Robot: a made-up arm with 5 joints.
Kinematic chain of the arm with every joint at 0, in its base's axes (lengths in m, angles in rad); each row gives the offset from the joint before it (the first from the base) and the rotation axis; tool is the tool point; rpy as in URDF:
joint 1: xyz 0.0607 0 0.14 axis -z
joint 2: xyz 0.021 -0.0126 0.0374 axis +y
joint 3: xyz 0.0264 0 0.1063 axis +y
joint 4: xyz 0.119 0 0.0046 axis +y
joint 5: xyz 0.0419 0.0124 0 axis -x
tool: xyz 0 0 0 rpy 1.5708 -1.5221 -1.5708
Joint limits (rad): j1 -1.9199..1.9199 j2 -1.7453..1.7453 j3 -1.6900..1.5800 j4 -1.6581..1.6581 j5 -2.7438..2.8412
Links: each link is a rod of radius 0.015 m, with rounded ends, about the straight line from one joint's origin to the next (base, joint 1, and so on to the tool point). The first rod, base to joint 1, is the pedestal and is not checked.
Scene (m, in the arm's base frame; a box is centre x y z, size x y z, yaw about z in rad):
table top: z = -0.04
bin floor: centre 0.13 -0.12 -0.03 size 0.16 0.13 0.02 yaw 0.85
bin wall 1: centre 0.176 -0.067 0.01 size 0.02 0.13 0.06 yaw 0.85
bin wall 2: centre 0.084 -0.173 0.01 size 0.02 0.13 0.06 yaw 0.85
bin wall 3: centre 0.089 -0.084 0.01 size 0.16 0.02 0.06 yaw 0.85
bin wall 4: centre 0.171 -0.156 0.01 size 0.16 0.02 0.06 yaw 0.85
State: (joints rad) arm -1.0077 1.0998 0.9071 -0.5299 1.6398
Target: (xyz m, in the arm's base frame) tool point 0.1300 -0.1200 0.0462
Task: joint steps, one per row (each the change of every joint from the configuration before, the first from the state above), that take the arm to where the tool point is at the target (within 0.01 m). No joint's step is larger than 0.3 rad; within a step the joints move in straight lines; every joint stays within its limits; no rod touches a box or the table.
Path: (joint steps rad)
1: 0.2933 -0.0840 0.0093 -0.0146 0.0000
2: 0.2934 -0.0840 0.0093 -0.0145 0.0000
3: 0.2933 -0.0841 0.0093 -0.0146 0.0000
4: 0.2933 -0.0840 0.0093 -0.0145 0.0000
5: 0.2934 -0.0840 0.0093 -0.0146 0.0000
6: 0.2933 -0.0840 0.0093 -0.0145 0.0000
7: 0.2933 -0.0840 0.0093 -0.0146 0.0000
8: 0.0000 0.2922 -0.1967 0.0319 0.0000
9: 0.0000 0.2922 -0.1967 0.0318 0.0000

